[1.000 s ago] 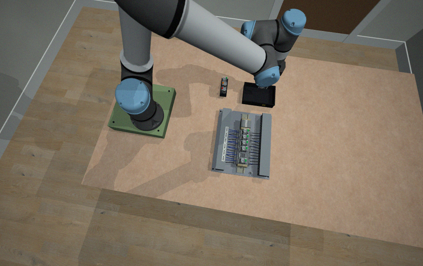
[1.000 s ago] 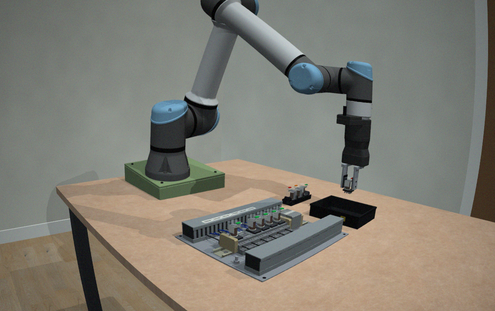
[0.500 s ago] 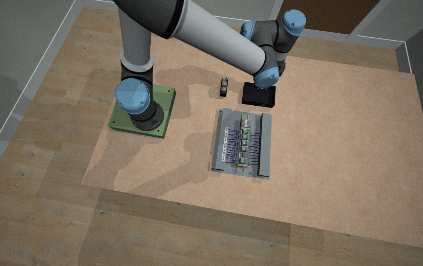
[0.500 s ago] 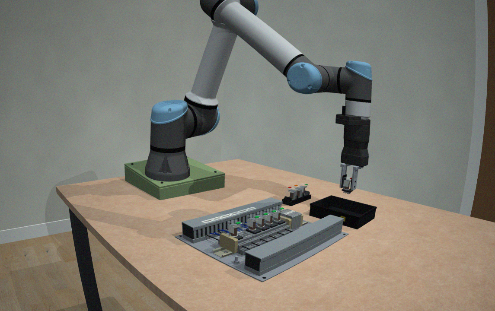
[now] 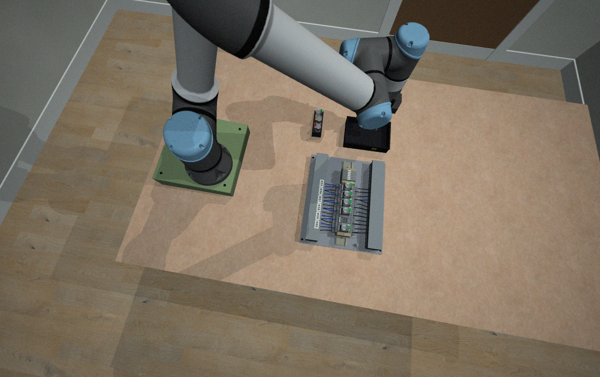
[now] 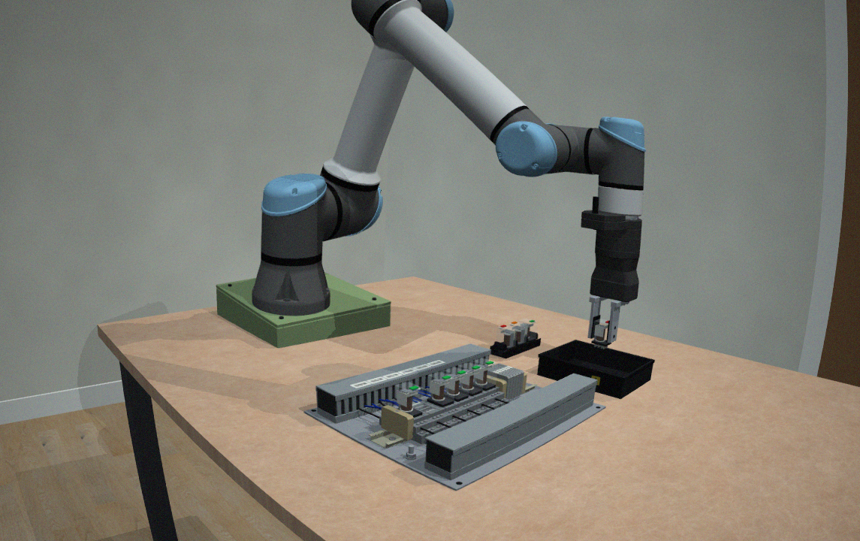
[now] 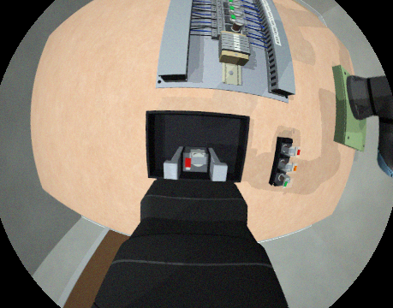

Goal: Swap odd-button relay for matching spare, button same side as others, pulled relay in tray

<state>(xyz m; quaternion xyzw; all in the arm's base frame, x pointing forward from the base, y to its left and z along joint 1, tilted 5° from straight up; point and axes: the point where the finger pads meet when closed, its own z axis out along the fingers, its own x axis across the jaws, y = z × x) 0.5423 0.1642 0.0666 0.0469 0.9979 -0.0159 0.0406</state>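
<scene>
Now: hand 7 cm above the black tray.
</scene>
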